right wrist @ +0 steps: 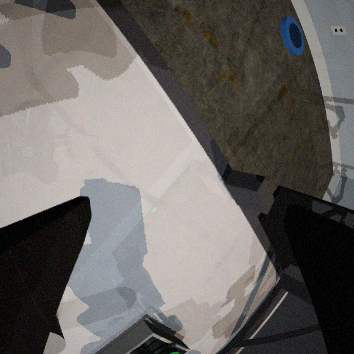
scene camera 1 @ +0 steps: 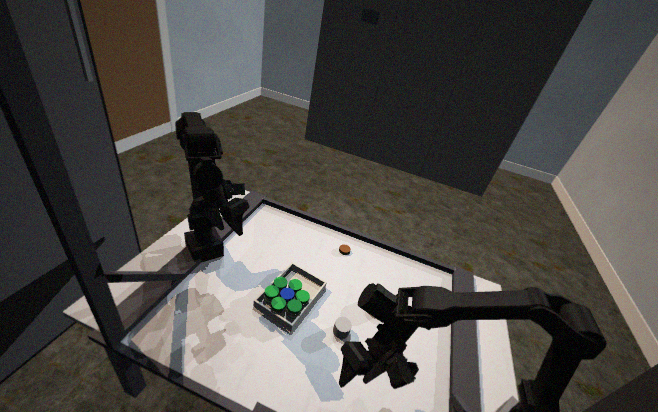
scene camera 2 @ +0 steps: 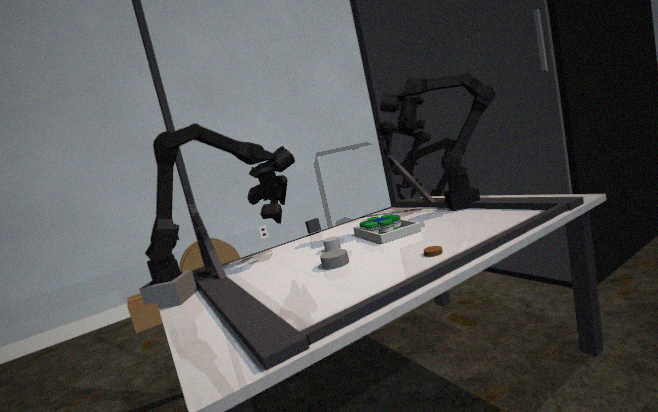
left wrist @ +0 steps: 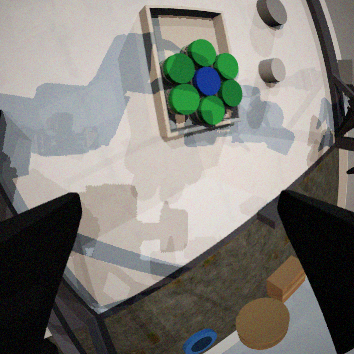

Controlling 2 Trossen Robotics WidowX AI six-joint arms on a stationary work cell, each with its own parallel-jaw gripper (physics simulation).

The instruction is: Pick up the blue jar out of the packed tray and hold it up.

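Frame: origin at the left arm's base, x right, y back, z down, level; metres.
Where they show: left gripper, fingertip midpoint: (scene camera 1: 231, 232) (scene camera 2: 400, 155) (left wrist: 182, 202); right gripper, fingertip midpoint: (right wrist: 191, 211) (scene camera 1: 352, 383) (scene camera 2: 281, 213) (left wrist: 340, 153); left arm's base, origin of the base link: (scene camera 1: 203, 237) (scene camera 2: 460, 190); right arm's base, origin of the base link: (scene camera 2: 166, 278).
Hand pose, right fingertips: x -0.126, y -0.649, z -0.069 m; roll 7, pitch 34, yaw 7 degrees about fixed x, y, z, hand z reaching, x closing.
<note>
Each offset is from my right fingertips to the top centre of the thing.
The blue-lidded jar @[dz +0.084, dx -0.025, dy +0.331 m] (scene camera 1: 287, 293) (scene camera 2: 380, 220) (left wrist: 206, 81) stands upright in the pale tray @[dz +0.101, dx -0.051, dy +0.343 m] (scene camera 1: 272, 320) (scene camera 2: 367, 235) (left wrist: 154, 60), closely ringed by several green-lidded jars @[dz +0.084, dx -0.063, dy +0.302 m] (scene camera 1: 302, 296) (scene camera 2: 370, 226) @[dz +0.084, dx +0.013, dy +0.360 m] (left wrist: 184, 99). My left gripper (scene camera 1: 231, 229) (left wrist: 182, 202) is open and empty, above the table's left side in scene camera 1, apart from the tray. My right gripper (scene camera 1: 368, 384) (scene camera 2: 275, 217) (right wrist: 191, 211) is open and empty, raised above the table and well apart from the tray. A corner of the tray shows at the bottom of the right wrist view; the blue jar does not show there.
A grey cylinder @[dz +0.094, dx -0.124, dy +0.167 m] (scene camera 1: 342, 327) (scene camera 2: 331, 244) (left wrist: 271, 70) stands between the tray and my right gripper in scene camera 1. A wider grey cylinder @[dz +0.099, dx -0.278, dy +0.186 m] (scene camera 2: 334, 259) (left wrist: 271, 12) is near it. An orange-brown disc @[dz +0.117, dx -0.341, dy +0.439 m] (scene camera 1: 344, 249) (scene camera 2: 433, 251) lies near the dark table border.
</note>
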